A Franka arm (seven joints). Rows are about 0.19 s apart.
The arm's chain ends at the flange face. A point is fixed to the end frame.
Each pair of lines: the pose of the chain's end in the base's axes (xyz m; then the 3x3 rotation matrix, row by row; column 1 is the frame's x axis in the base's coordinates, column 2 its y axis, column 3 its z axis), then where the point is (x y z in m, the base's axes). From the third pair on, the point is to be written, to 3 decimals.
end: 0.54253 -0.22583 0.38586; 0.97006 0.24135 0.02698; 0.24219 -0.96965 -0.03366; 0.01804 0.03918 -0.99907
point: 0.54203 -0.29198 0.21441
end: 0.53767 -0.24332 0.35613; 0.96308 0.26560 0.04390; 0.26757 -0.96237 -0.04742; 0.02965 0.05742 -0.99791
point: 0.54163 -0.31194 0.18570
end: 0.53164 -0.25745 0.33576; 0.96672 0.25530 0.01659; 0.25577 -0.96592 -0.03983; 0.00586 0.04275 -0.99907
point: 0.530 -0.325 0.165
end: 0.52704 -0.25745 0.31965; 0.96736 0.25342 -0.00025; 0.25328 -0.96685 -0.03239; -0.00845 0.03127 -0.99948
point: 0.523 -0.323 0.148
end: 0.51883 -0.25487 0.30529; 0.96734 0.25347 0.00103; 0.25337 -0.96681 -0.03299; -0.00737 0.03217 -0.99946
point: 0.515 -0.321 0.134
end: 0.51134 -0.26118 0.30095; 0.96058 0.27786 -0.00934; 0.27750 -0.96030 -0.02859; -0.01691 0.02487 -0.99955
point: 0.507 -0.327 0.129
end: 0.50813 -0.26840 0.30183; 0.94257 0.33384 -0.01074; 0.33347 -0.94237 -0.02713; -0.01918 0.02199 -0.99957
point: 0.507 -0.334 0.130
